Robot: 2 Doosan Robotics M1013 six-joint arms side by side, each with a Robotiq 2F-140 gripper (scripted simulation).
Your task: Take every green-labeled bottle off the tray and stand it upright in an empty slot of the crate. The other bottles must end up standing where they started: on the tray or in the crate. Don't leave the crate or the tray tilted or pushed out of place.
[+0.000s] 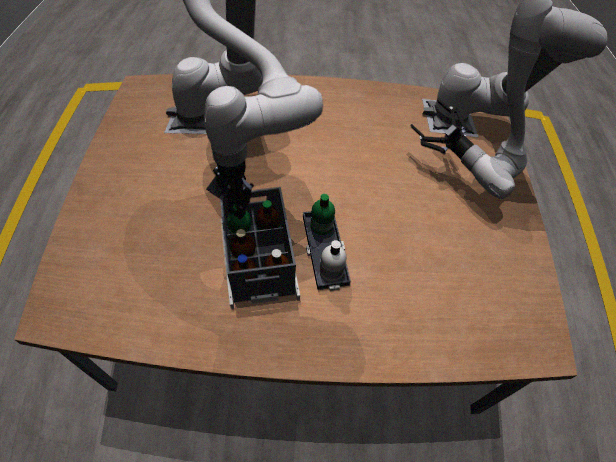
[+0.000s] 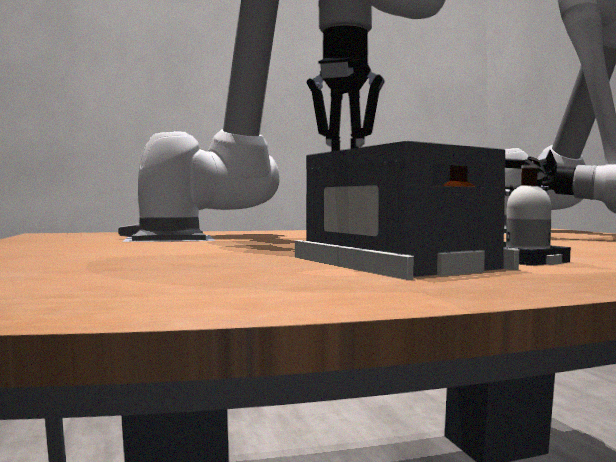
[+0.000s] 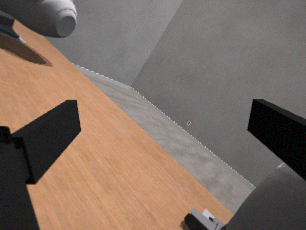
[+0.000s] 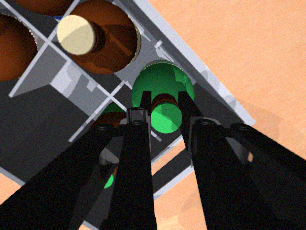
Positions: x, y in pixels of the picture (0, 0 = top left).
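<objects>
A crate in image 1 [267, 240]. Crate again in image 2 [390, 197]. Crate out of frame in image 3. Crate visible in image 4 [53, 98].
</objects>
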